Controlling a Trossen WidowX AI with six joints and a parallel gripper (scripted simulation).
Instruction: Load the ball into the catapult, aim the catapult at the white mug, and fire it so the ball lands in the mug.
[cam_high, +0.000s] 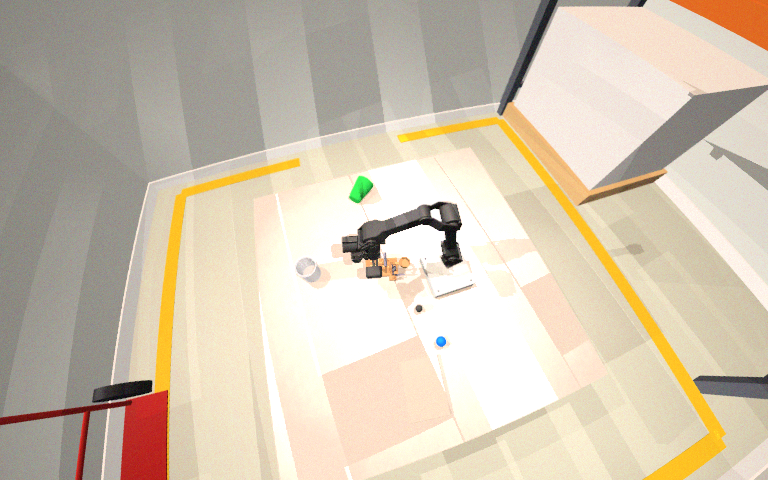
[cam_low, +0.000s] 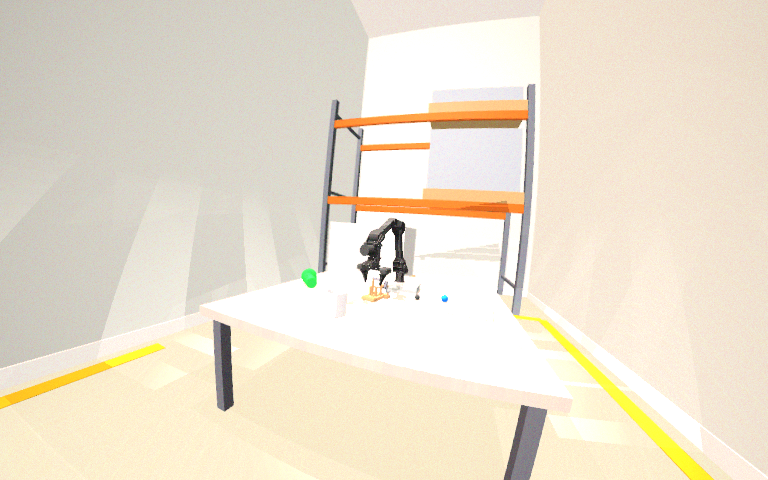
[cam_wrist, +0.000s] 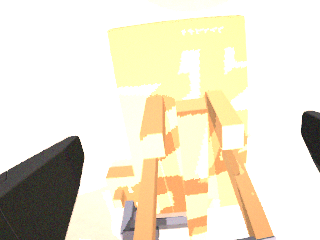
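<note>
My gripper tip is 240 mm to the right of the dark ball, 100 mm past it and 70 mm above it. The rest, counted from my gripper tip: white mug (270 mm ahead, 90 mm to the right, 50 mm below); blue ball (390 mm to the left, 120 mm behind, 60 mm below); wooden catapult (60 mm behind, 40 mm to the left, 30 mm below).
</note>
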